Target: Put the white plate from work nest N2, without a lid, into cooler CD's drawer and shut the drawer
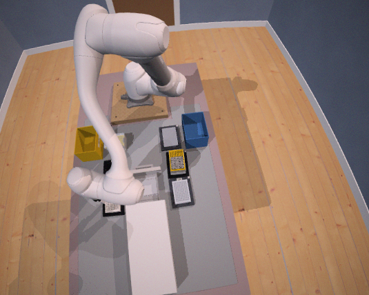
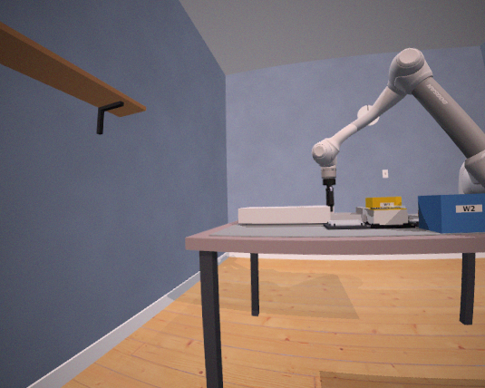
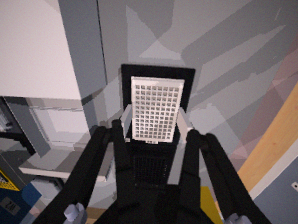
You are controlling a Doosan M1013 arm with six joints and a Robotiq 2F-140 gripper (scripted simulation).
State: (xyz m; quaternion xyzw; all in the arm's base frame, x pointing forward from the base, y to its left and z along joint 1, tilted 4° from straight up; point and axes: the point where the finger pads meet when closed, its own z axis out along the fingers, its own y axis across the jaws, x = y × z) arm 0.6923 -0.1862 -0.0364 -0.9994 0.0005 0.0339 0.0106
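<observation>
My gripper is now 2 cm above the white plate. Round my hand: drawer (2 cm behind, 19 cm to the left, 1 cm below); then black plate (17 cm behind, 2 cm below); then black nest N2 (3 cm below).
</observation>
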